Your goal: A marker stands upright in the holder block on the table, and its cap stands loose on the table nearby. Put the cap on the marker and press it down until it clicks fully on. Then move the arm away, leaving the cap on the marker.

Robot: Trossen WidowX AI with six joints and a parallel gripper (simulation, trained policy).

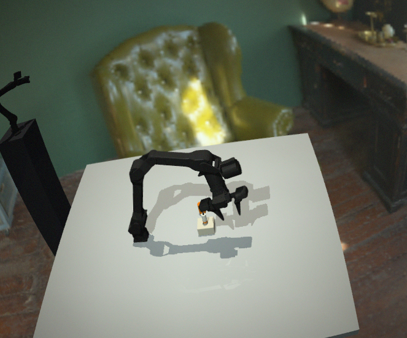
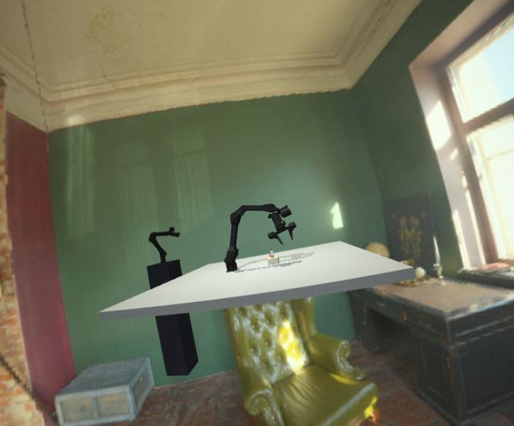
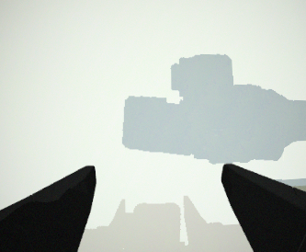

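My gripper tip is now 140 mm past the orange cap, 190 mm to the right of it and 100 mm above it. The rest, counted from my gripper tip: pale holder block 120 mm behind, 80 mm to the left, 110 mm below.
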